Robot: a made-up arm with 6 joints.
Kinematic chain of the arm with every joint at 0, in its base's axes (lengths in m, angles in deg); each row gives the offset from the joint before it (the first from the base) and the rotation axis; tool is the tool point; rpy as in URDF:
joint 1: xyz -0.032 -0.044 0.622 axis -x
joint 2: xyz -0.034 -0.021 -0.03 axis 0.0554 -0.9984 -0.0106
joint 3: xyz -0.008 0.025 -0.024 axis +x
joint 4: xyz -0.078 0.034 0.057 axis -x
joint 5: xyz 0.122 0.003 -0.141 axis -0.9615 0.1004 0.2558
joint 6: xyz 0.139 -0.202 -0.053 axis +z
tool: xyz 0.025 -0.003 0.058 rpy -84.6 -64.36 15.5
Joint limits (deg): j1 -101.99..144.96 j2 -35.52..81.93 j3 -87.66..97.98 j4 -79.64..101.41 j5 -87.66..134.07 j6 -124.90..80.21
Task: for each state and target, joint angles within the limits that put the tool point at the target. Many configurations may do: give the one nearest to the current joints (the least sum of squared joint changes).
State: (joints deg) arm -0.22 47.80 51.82 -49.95 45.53 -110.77
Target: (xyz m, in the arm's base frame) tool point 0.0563 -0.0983 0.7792
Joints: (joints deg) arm -3.04 63.72 49.81 -44.73 66.37 -105.18
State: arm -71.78 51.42 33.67 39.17 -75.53 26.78
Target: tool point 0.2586 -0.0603 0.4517
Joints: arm -62.28 56.77 40.33 52.71 -82.50 15.14
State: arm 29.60 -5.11 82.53 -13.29 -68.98 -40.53
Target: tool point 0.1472 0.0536 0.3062
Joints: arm 26.00 16.70 41.38 -5.46 -87.66 -42.63
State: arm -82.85 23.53 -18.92 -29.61 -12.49 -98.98
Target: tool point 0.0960 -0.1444 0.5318
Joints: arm -76.33 32.70 -34.37 -22.54 32.08 -112.50
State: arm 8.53 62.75 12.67 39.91 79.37 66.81
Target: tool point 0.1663 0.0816 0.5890
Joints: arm 34.68 31.64 9.01 21.50 123.75 64.06
